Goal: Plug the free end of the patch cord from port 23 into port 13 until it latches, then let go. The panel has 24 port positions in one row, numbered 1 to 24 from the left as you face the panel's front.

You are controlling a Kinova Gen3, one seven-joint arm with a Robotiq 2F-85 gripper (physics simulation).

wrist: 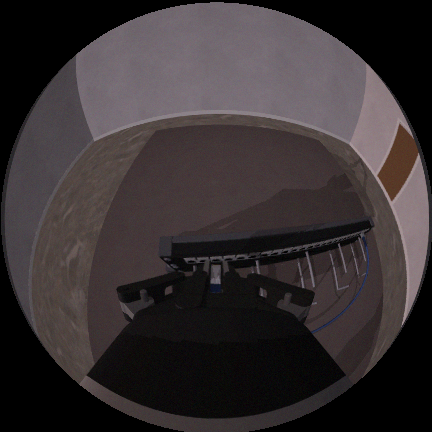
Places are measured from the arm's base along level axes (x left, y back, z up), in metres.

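Pixels of known places: gripper, fingertip midpoint: (215,268).
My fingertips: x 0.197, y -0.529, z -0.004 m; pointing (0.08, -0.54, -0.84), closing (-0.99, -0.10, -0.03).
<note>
Ahead of a thing's pixels: the offset from my fingertips to its top centre. "pt": to the spot under its first point.
The black patch panel @[dz -0.019, dx -0.158, dy -0.064 m] (270,242) runs from left of centre to the far right in the wrist view, its row of ports facing the gripper. My gripper (215,268) is shut on the clear plug @[dz +0.007, dx -0.001, dy +0.009 m] (215,276) with a blue rear part, the free end of the patch cord. The plug points at the port row near the panel's left end. Its tip is at or very close to the panel face; whether it is inside a port, and which port it faces, I cannot tell. The blue cord @[pt dz -0.040, dx -0.348, dy -0.007 m] (368,265) leaves the panel's far right end and curves down behind the gripper.
Several thin grey cable-bar prongs @[pt dz -0.062, dx -0.167, dy -0.015 m] (311,270) stick out in front of and below the panel, right of the gripper. One prong @[pt dz -0.062, dx -0.065, dy -0.021 m] (258,267) is close beside the right finger. The panel's left end block @[pt dz -0.017, dx +0.070, dy -0.023 m] (166,246) stands just left of the fingers.
</note>
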